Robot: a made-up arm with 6 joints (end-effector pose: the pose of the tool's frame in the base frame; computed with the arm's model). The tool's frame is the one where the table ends.
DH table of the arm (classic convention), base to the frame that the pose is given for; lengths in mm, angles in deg. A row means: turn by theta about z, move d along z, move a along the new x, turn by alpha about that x. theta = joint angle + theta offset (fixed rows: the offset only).
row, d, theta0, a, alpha
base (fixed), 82.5, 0, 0, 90
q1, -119.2, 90, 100.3, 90
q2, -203.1, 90, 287, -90
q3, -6.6, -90, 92, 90
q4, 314.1, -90, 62.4, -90
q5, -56.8, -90, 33.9, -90
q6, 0, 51.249, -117.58, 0
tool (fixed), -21.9, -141.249, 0, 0
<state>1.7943 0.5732 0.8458 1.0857 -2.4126 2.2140</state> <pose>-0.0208 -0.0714 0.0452 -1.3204 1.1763 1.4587</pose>
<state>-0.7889 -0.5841 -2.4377 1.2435 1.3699 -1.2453</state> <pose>0.0097 -0.2484 0.7185 -1.8744 1.4232 0.6077</pose>
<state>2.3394 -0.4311 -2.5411 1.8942 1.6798 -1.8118</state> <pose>0.0637 -0.2527 -0.5958 0.2324 -1.1717 -2.6359</pose>
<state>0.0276 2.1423 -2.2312 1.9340 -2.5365 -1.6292</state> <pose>-0.6195 0.2059 -0.1430 0.2474 3.0743 0.4316</pose>
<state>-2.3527 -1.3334 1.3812 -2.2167 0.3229 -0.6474</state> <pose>0.2587 0.0156 -0.2529 0.2319 -0.4509 1.0504</pose>
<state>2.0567 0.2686 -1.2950 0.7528 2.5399 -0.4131</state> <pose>0.1477 0.0429 -0.4512 0.7847 0.2380 0.8945</pose>
